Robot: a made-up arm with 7 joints. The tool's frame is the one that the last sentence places.
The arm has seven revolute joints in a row. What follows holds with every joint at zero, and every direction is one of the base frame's. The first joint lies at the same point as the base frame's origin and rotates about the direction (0.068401, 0.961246, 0.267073). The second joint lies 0.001 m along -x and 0.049 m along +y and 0.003 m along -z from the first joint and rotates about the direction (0.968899, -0.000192, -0.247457). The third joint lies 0.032 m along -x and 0.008 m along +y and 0.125 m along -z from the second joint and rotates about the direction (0.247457, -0.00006, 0.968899). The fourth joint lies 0.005 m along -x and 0.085 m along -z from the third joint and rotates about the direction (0.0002, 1, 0.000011). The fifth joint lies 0.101 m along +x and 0.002 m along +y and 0.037 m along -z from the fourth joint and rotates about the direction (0.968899, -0.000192, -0.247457). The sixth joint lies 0.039 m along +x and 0.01 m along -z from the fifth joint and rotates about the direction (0.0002, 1, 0.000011). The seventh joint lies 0.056 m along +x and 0.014 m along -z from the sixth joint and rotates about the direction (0.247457, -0.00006, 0.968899). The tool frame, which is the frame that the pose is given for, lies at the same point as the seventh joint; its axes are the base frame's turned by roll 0, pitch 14.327 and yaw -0.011 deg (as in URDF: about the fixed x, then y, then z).
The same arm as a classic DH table. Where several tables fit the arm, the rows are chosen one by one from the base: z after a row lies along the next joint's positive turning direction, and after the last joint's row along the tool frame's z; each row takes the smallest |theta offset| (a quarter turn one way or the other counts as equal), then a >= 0, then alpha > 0; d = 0 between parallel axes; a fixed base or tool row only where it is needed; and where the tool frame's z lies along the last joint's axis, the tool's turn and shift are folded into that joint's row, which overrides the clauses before.
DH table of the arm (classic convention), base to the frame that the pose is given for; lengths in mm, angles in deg. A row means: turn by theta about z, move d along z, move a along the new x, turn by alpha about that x. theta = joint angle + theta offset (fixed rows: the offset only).
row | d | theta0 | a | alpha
base (fixed) | 0 | -4.07 | 0 | -74.51
joint 1 | 46.2 | -75.12 | -16.5 | -90
joint 2 | -0.3 | 74 | -8 | 90
joint 3 | -212.6 | 90 | 16.2 | -90
joint 4 | 2 | 90 | 10.9 | 90
joint 5 | 147.3 | 0 | 0 | -90
joint 6 | 0 | -90 | 57.7 | 90
joint 7 | 0.3 | 0 | 0 | 0

